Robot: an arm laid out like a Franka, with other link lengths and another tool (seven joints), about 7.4 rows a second.
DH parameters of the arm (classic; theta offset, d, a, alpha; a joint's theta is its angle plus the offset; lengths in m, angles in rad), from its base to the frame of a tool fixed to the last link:
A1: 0 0.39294 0 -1.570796
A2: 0 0 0 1.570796
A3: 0 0.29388 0.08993 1.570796
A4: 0 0 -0.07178 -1.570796
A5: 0 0.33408 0 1.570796
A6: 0 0 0.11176 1.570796
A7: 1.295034 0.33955 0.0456 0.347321
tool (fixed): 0 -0.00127 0 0
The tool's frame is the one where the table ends.
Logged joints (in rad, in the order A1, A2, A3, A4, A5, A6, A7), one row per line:
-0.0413 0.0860 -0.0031 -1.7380 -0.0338 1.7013 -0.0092
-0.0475 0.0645 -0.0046 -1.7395 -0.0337 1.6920 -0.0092
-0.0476 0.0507 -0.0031 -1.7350 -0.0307 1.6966 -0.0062
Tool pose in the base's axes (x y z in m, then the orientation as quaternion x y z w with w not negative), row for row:
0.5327 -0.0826 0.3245 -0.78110 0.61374 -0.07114 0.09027
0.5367 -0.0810 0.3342 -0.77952 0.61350 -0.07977 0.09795
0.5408 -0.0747 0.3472 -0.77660 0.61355 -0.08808 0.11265
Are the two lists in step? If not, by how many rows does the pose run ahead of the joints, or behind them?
The pose runs 1 row ahead of the joints: the pose in row i belongs to the joints in row i + 1.
